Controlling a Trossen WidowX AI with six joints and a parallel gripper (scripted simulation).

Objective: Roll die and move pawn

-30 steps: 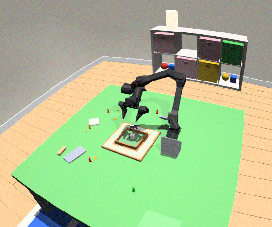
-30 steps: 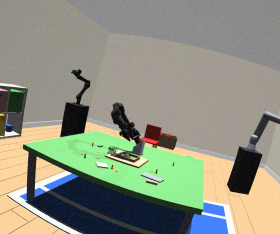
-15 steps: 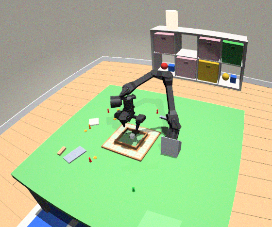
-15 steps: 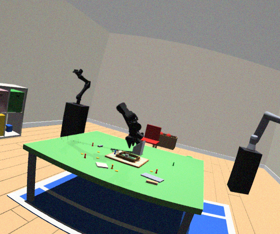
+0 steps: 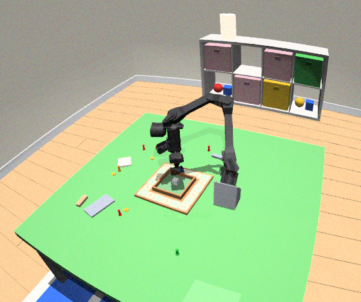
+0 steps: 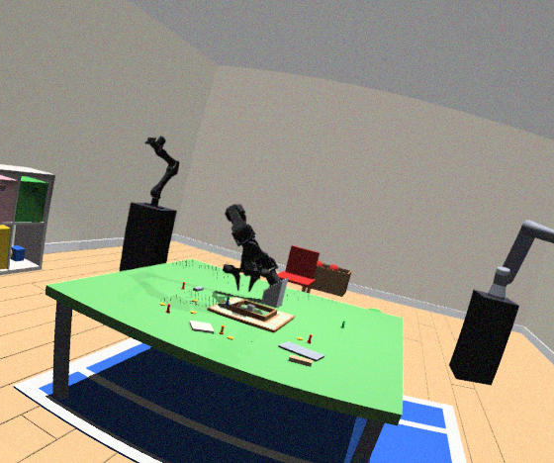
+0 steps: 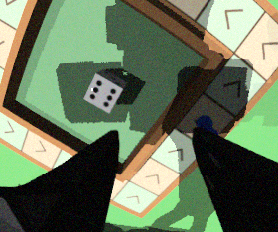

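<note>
The dark blue pawn is 60 mm to the right of my gripper tip and 60 mm below it. Also, from my gripper tip: orange pawn: 330 mm ahead, 30 mm to the left, 70 mm below; then white die: 10 mm behind, 40 mm to the left, 60 mm below; then white card: 340 mm ahead, 40 mm to the right, 80 mm below.
</note>
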